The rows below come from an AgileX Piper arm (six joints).
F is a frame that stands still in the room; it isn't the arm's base.
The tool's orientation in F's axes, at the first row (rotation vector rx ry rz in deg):
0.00, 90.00, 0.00
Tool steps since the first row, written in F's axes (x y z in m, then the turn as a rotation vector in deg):
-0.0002, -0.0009, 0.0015, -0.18, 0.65, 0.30
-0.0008, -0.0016, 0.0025, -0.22, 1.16, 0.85
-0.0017, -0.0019, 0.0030, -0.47, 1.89, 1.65
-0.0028, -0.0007, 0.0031, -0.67, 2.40, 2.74
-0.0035, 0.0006, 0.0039, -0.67, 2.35, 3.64
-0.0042, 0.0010, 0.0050, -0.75, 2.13, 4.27
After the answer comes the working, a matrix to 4 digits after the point.
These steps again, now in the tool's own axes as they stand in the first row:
-0.0015, -0.0009, -0.0002, -0.30, 0.65, -0.18
-0.0025, -0.0016, -0.0008, -0.85, 1.16, -0.22
-0.0030, -0.0019, -0.0017, -1.65, 1.89, -0.47
-0.0031, -0.0007, -0.0028, -2.74, 2.40, -0.67
-0.0039, 0.0006, -0.0035, -3.64, 2.35, -0.67
-0.0050, 0.0010, -0.0042, -4.27, 2.13, -0.75

The tool's axes in the first row as the columns of a matrix, in F's axes (rounded; the answer above uses it unrounded):
0.0000, 0.0000, 1.0000
0.0000, 1.0000, 0.0000
-1.0000, 0.0000, 0.0000

